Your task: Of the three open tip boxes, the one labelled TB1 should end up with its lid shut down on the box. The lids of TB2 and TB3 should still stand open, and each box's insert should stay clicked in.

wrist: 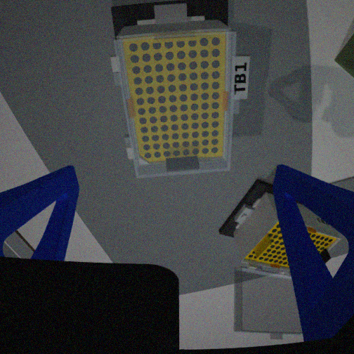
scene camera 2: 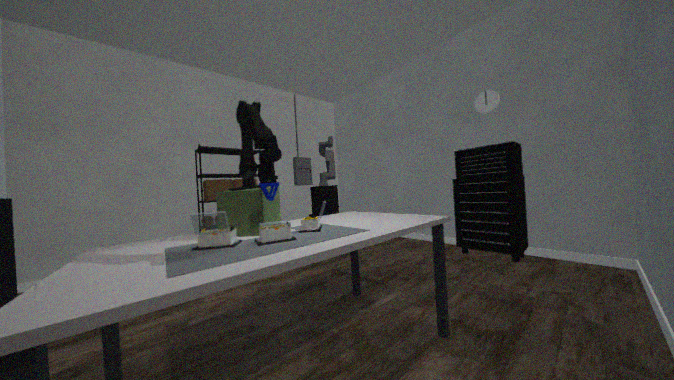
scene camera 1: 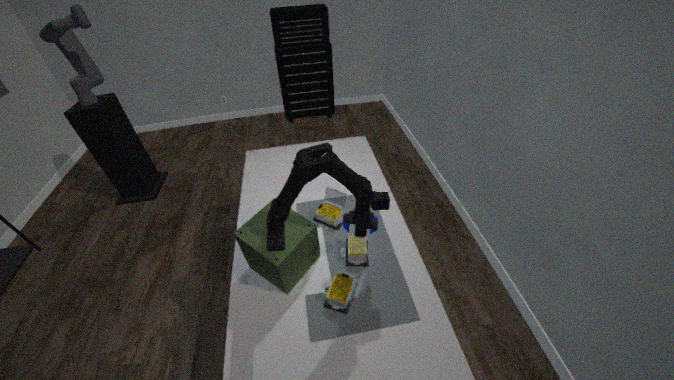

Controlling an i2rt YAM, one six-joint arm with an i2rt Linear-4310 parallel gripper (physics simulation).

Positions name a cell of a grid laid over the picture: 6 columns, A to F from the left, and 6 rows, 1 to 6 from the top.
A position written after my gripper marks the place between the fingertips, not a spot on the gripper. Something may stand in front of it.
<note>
I see my gripper (wrist: C3), a clear lid (wrist: D2), a clear lid (scene camera 2: B4) and a grey mat (scene camera 1: D5).
The grey mat also shows in scene camera 2 (scene camera 2: B5).
</note>
